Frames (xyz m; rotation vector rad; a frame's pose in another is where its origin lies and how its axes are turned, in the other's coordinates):
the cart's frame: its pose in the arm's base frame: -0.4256 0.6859 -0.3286 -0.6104 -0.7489 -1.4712
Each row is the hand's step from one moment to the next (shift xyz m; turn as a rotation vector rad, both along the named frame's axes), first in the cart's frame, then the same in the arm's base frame.
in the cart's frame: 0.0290 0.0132 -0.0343 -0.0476 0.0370 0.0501
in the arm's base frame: 0.0144 -0.0445 0.0012 0.0353 0.0700 -0.0011
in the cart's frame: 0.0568 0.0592 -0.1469 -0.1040 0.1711 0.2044
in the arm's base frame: 0.0672 -0.1472 -0.0462 0.1602 0.2278 0.0660
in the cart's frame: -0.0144 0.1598 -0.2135 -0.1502 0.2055 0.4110
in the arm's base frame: 0.1755 -0.1493 -0.1349 0.1813 0.4162 0.1662
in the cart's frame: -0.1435 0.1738 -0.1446 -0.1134 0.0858 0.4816
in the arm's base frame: 0.1903 -0.0130 -0.1880 0.0552 0.4431 0.2298
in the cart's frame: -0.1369 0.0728 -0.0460 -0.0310 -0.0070 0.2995
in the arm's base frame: 0.0821 0.0552 -0.1279 -0.0276 0.2484 0.1681
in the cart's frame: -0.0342 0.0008 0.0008 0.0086 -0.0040 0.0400
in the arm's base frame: 0.0023 0.0227 -0.0255 -0.0073 0.0249 0.0319
